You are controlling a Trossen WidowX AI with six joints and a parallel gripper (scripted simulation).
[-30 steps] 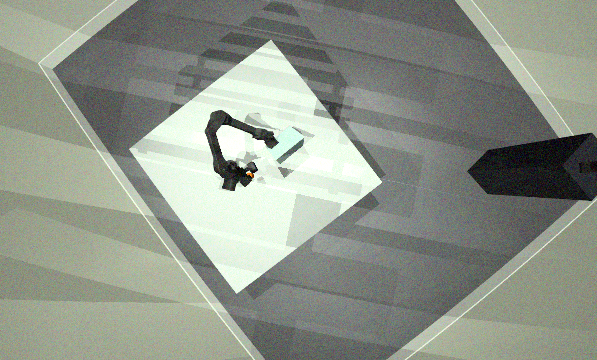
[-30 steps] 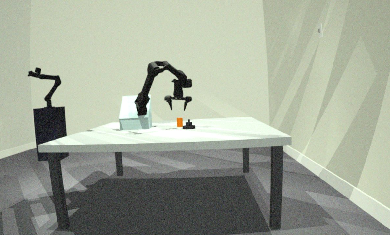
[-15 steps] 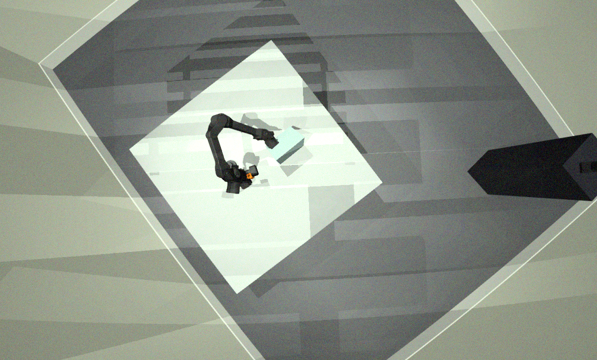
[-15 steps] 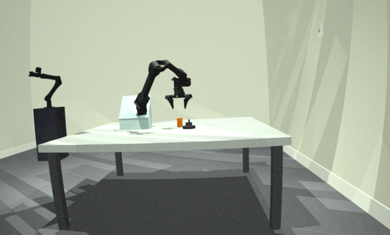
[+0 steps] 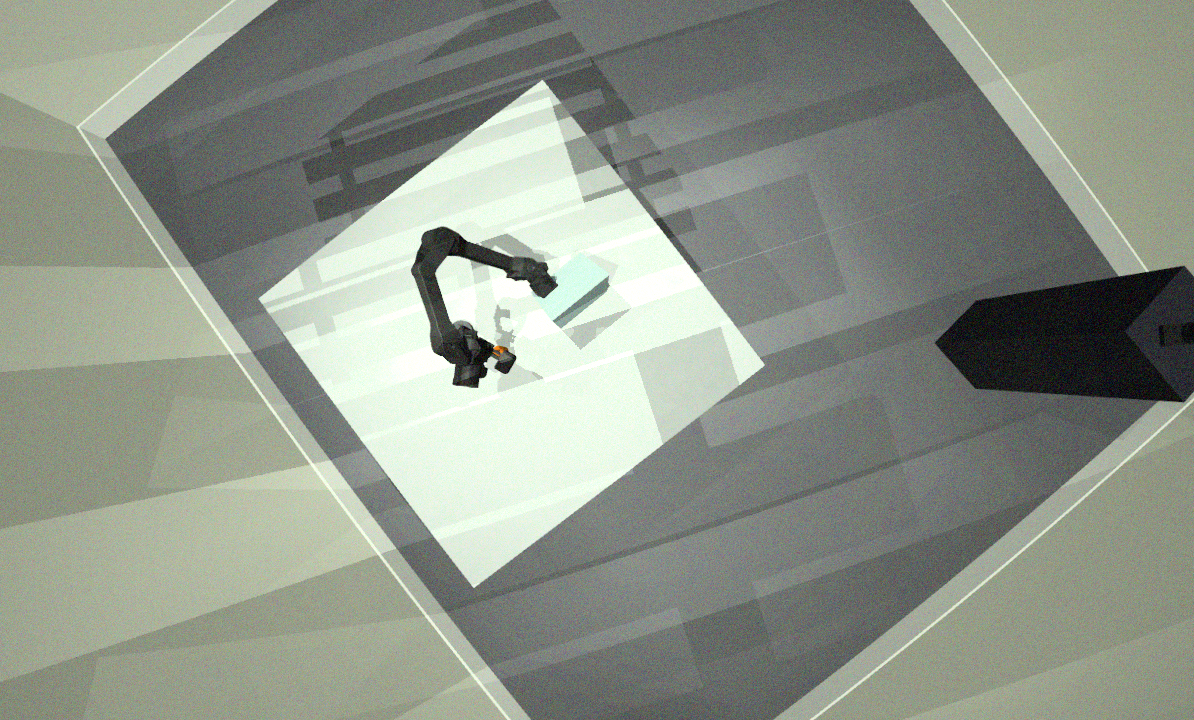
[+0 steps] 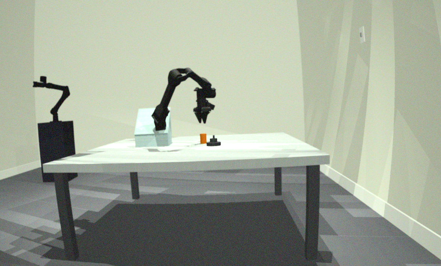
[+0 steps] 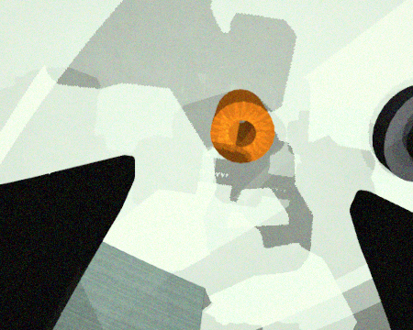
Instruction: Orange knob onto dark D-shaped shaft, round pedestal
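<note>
Right now the orange knob is 10 cm below my gripper tip. The rest, counted from my gripper tip: pedestal 6 cm ahead, 15 cm to the right, 10 cm below.
</note>
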